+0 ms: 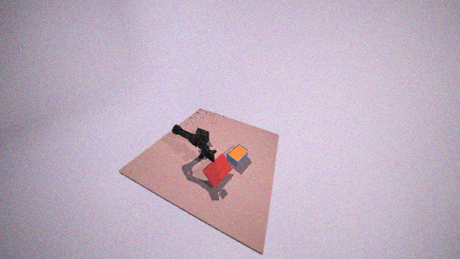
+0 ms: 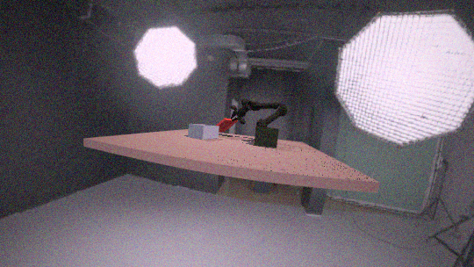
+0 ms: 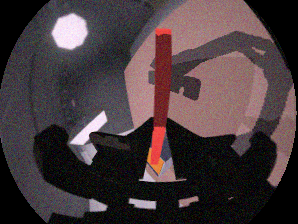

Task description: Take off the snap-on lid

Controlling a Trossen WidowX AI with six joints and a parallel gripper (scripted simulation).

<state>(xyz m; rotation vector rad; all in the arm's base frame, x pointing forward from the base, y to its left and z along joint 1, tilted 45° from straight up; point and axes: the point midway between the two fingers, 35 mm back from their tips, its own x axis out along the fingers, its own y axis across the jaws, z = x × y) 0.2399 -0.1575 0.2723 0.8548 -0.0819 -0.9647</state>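
Now: gripper tip 6 cm short of the red lid, 2 cm to the left of it and 5 cm above it. Also, from my gripper tip: grey storage box (18 cm ahead, 24 cm to the left, 10 cm below).
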